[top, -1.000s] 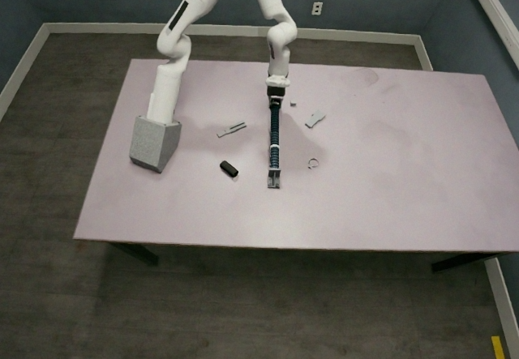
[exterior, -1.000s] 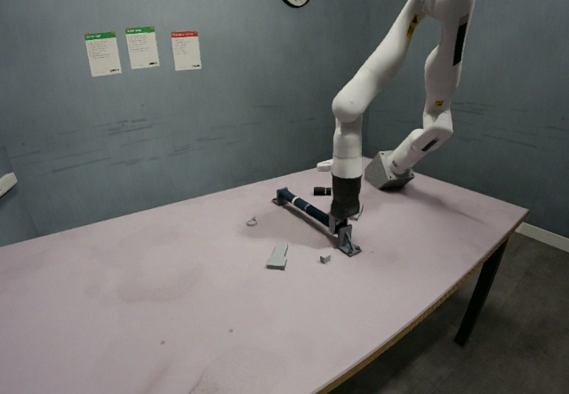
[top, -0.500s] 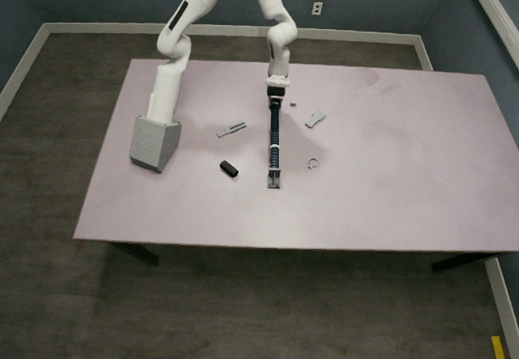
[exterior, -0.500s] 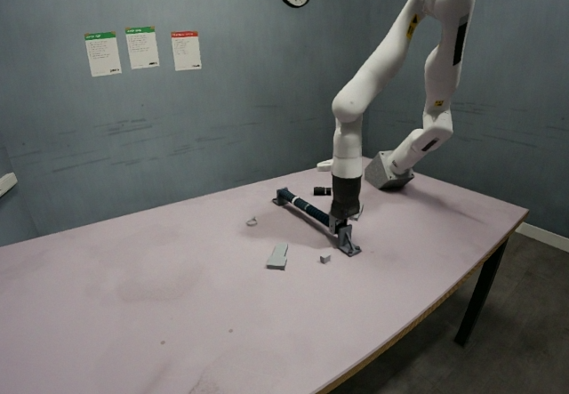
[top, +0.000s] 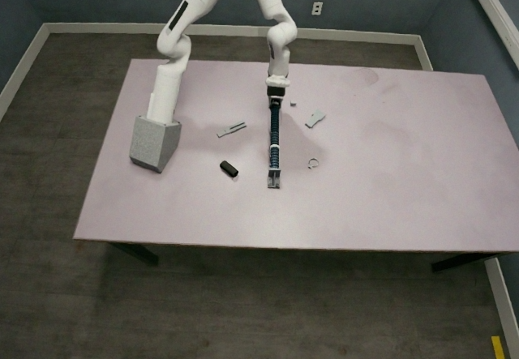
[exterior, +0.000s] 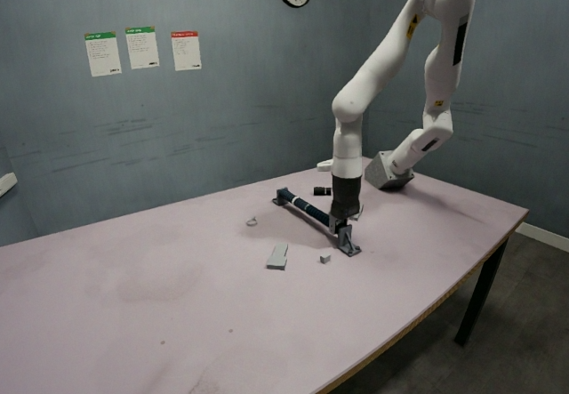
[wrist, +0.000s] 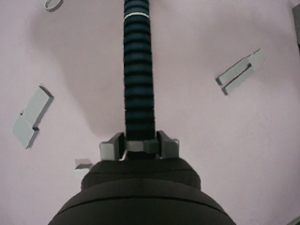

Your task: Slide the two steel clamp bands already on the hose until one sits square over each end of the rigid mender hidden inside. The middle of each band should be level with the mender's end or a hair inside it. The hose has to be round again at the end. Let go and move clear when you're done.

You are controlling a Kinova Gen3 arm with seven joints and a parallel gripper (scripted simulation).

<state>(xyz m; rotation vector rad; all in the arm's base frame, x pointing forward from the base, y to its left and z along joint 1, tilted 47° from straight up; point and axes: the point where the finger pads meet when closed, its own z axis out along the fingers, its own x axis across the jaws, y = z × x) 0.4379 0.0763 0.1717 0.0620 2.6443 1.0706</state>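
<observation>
My gripper is now 8 cm short of the grey block, 6 cm to the right of it and 5 cm above it.
</observation>
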